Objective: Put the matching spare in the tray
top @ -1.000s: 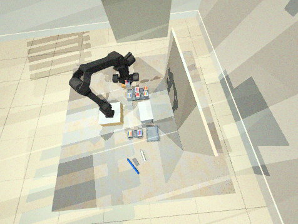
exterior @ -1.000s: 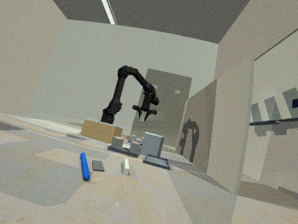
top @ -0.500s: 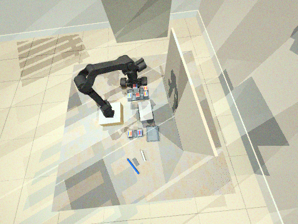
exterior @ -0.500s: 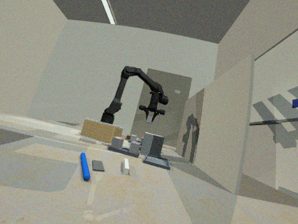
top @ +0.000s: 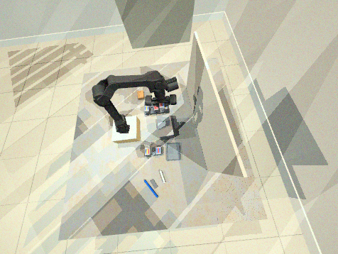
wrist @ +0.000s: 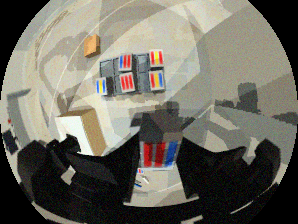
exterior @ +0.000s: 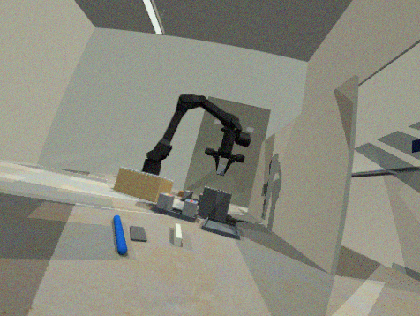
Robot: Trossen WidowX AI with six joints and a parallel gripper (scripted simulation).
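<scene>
Right now the tray is 27 cm to the right of my gripper tip, 17 cm below it and 8 cm ahead of it. From my gripper tip the other things lie so: tall panel (25 cm ahead, 5 cm to the right, 5 cm above); then mounted unit (13 cm below, 10 cm to the right, 1 cm ahead).
</scene>
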